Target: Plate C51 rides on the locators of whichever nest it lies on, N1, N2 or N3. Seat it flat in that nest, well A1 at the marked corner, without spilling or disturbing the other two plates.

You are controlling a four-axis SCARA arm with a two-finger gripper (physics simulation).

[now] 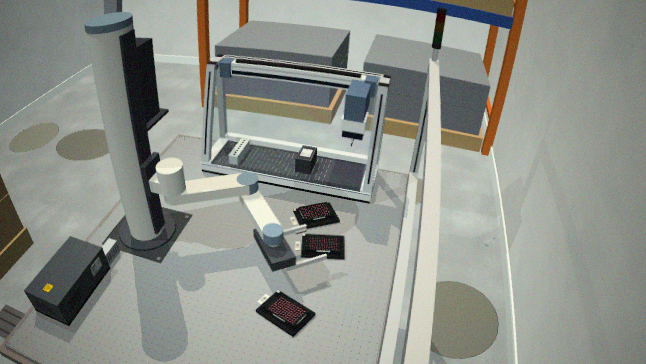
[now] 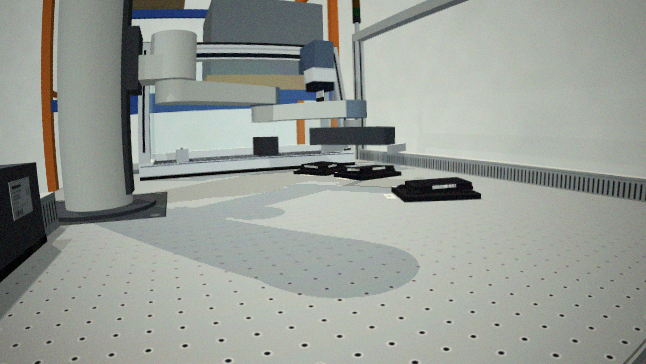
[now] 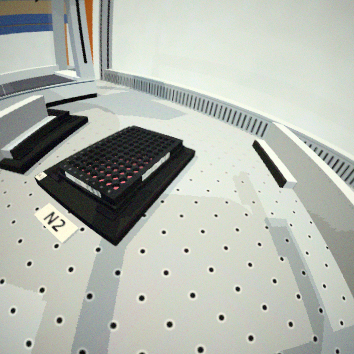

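Three black plates with reddish wells lie on black nests. The plate at N2 (image 1: 323, 244) (image 2: 367, 169) (image 3: 125, 160) is the middle one; its nest (image 3: 116, 232) has a white mark at the left corner, beside the N2 card (image 3: 56, 223). Its label is too small to read, and I cannot tell whether it sits fully flat. Another plate (image 1: 316, 212) (image 2: 320, 165) lies farther back, its nest (image 3: 30, 159) partly behind a finger. The third plate (image 1: 285, 309) (image 2: 437, 185) lies nearest the front. My gripper (image 1: 316, 242) (image 2: 369, 147) (image 3: 155, 116) is open, empty, above the N2 plate.
A gantry frame (image 1: 287, 189) with a dark block (image 1: 305, 160) and a light rack (image 1: 239, 151) stands at the back. A dark controller box (image 1: 67, 280) stands left of the arm's column (image 1: 117, 140). A pale rail (image 1: 422, 225) runs along the right side.
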